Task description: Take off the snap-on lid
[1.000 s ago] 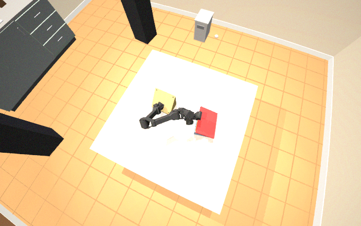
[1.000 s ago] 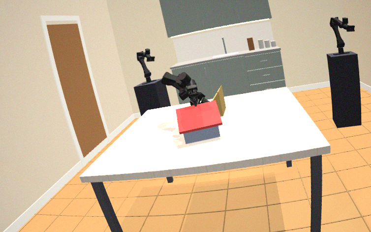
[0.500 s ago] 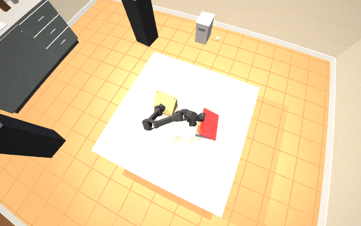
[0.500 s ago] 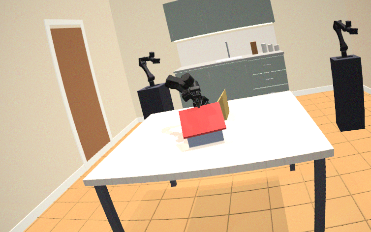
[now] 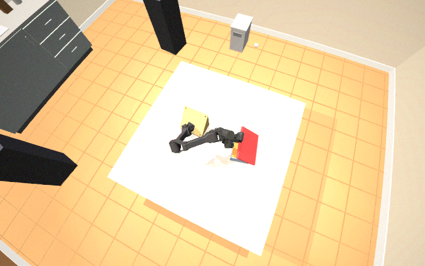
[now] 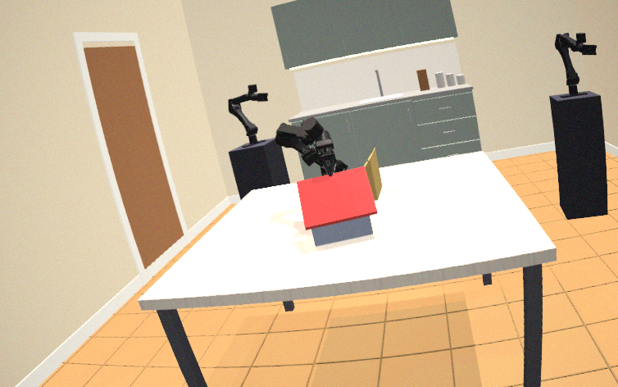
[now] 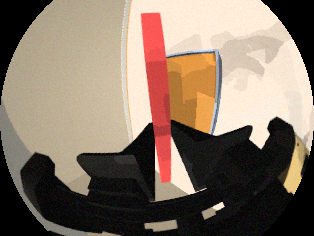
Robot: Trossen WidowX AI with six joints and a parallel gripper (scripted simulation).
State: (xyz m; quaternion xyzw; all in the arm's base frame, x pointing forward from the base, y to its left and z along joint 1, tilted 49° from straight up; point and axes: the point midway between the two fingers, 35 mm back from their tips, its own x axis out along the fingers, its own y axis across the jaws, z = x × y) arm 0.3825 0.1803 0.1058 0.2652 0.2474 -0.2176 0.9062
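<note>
Now: the red lid 60 mm ahead of my gripper tip, 50 mm below it and 20 mm to the left of it. Also, from my gripper tip: blue-grey storage box: 150 mm below, 30 mm ahead, 10 mm to the left.
</note>
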